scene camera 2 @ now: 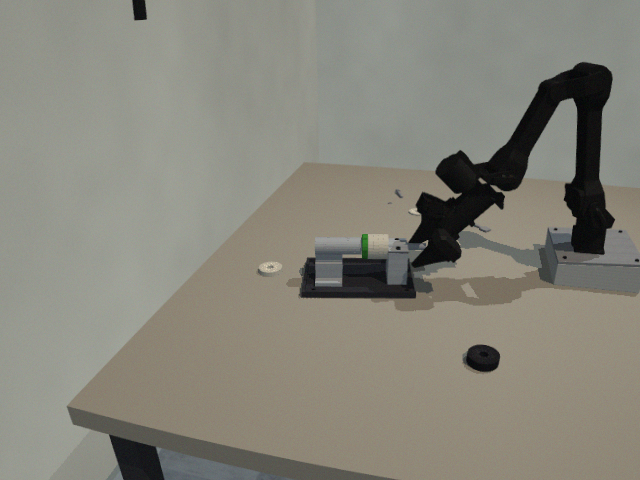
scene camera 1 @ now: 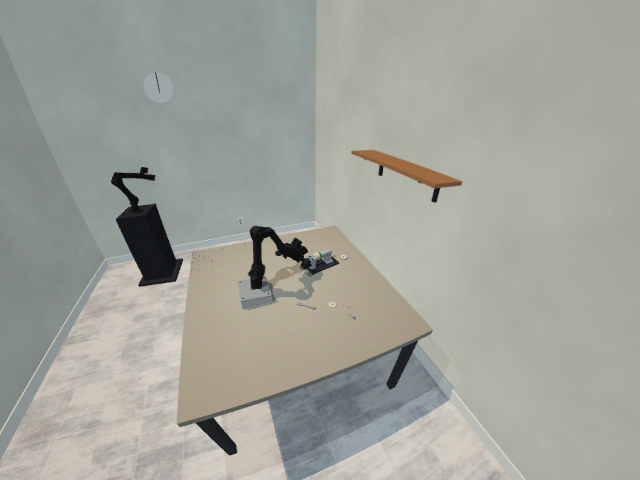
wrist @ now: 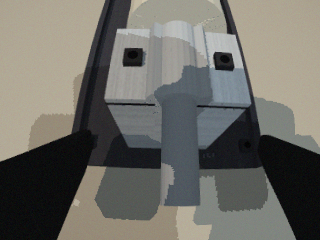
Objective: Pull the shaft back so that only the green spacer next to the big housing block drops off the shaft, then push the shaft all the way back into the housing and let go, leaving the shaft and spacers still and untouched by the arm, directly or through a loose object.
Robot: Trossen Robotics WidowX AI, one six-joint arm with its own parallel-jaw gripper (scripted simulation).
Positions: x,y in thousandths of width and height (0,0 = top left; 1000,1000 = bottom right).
Labels:
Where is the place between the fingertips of my gripper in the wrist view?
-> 558,590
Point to a black ring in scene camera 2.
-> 745,743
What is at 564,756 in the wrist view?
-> A grey shaft.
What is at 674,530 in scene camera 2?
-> My gripper.

